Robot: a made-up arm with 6 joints.
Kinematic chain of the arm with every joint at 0, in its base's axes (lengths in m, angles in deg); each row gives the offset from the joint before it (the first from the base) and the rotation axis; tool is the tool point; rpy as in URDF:
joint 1: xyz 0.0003 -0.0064 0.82 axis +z
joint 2: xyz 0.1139 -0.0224 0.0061 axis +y
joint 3: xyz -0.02 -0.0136 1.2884 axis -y
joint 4: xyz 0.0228 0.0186 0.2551 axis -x
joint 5: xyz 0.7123 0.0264 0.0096 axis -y
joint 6: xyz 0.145 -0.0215 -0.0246 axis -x
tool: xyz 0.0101 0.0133 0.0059 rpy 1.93 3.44 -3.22
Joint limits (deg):
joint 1: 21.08..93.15
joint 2: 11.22..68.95
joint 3: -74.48..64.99
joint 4: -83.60..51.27
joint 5: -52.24..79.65
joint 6: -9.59..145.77
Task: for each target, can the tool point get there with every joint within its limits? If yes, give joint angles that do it. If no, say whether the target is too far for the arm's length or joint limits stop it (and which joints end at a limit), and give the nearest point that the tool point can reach.
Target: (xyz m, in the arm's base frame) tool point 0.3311 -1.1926 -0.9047
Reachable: no: joint limits stop it (at a limit: joint 1, joint 2) | nearest point 0.8002 0.1809 0.5396 | short by 2.048 m
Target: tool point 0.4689 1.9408 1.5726
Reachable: yes | joints 76.77 49.00 24.01 -22.27 15.82 19.64
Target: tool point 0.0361 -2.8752 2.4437
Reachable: no: too far | nearest point 0.5763 0.0370 2.9073 | short by 2.998 m
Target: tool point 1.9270 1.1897 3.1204
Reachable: no: too far | nearest point 1.3922 0.8577 2.4499 | short by 0.920 m
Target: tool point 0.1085 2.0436 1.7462
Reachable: yes | joints 86.45 54.15 38.82 7.79 61.78 44.06
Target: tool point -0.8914 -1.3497 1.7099
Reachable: no: joint limits stop it (at a limit: joint 1, joint 2, joint 3, joint 5) | nearest point 0.5274 0.1154 1.3067 | short by 2.079 m
